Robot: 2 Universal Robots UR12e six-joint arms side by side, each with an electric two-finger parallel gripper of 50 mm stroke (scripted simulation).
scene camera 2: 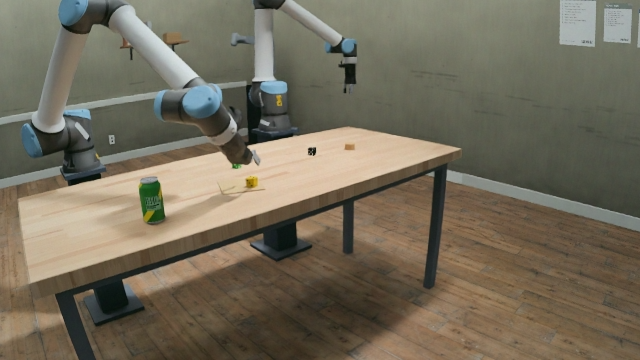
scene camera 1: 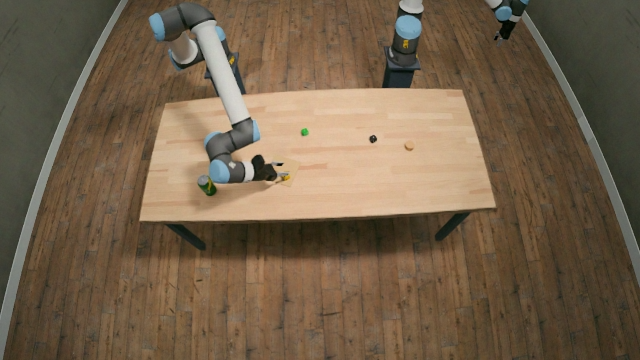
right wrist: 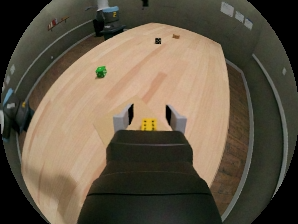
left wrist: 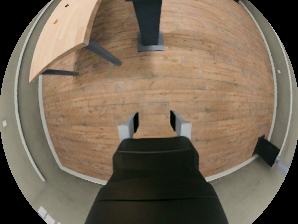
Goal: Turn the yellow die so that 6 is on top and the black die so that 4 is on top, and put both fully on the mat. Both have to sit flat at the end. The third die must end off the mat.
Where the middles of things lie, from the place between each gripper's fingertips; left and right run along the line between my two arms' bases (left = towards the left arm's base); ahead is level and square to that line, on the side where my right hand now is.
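The tan mat [right wrist: 104, 126] is 9 cm below my right hand, and it is also 4 cm behind the hand and 2 cm to the right of it.
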